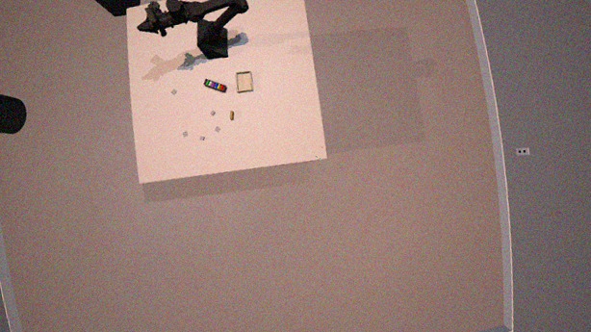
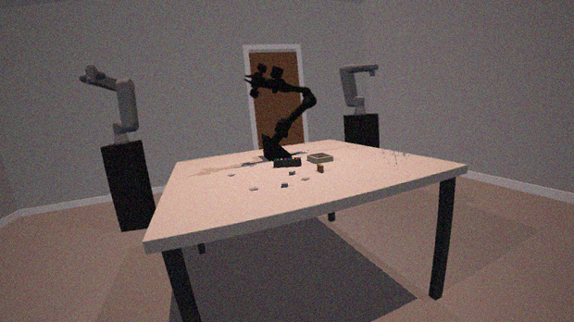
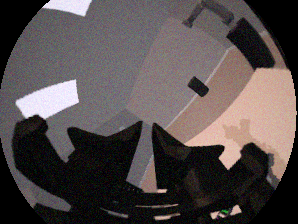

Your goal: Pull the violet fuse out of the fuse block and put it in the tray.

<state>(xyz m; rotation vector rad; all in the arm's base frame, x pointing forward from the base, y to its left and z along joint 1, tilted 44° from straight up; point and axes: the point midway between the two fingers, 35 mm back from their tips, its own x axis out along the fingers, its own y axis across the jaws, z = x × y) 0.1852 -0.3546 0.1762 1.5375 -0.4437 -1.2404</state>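
Now: the violet fuse 47 cm below my gripper tip, 16 cm to the left of it and 8 cm ahead of it. Round my gripper tip: tan tray: 49 cm below, 36 cm to the left, 7 cm ahead.
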